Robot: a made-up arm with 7 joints.
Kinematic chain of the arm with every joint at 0, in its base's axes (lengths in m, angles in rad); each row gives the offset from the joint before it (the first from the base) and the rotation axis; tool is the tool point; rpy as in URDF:
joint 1: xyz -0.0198 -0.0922 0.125 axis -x
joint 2: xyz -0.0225 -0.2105 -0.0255 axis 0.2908 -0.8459 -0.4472
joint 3: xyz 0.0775 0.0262 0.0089 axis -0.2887 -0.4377 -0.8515
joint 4: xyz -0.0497 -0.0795 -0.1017 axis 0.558 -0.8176 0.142
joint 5: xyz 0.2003 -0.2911 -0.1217 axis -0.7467 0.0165 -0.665
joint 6: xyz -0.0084 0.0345 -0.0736 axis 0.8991 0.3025 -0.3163
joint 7: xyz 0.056 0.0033 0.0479 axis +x
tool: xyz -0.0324 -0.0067 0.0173 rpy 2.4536 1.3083 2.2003
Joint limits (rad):
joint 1: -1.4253..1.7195
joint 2: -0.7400..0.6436
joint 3: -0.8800..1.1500
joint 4: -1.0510..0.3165
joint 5: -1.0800..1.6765
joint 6: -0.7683..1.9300
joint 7: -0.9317..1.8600
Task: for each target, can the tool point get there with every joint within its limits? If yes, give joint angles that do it. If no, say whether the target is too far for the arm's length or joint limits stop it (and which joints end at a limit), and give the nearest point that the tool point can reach.
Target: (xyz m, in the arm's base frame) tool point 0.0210 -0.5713 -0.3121
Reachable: yes | joints -0.5650 -0.4713 0.7796 -0.0938 -0.5251 0.5374 0.4249
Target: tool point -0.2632 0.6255 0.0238
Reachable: no: joint limits stop it (at a limit: joint 1, joint 2, joint 3, joint 4, joint 6, joint 7) | nearest point -0.0349 0.4042 -0.1955 | short by 0.386 m
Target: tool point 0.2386 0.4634 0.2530
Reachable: no: joint limits stop it (at a limit: joint 1, joint 3, joint 4, joint 6, joint 7) | nearest point 0.2067 0.3285 -0.1280 | short by 0.405 m
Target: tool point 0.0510 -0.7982 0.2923
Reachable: yes | joints 0.5036 -0.4762 0.0444 -0.6823 0.6378 1.6586 1.0868
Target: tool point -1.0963 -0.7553 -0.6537
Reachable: no: too far | nearest point -0.3857 -0.4413 -0.2850 | short by 0.860 m
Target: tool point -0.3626 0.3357 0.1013
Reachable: no: joint limits stop it (at a limit: joint 1, joint 2, joint 3, joint 4, joint 5, joint 6) | nearest point -0.3522 0.1556 -0.2290 | short by 0.376 m
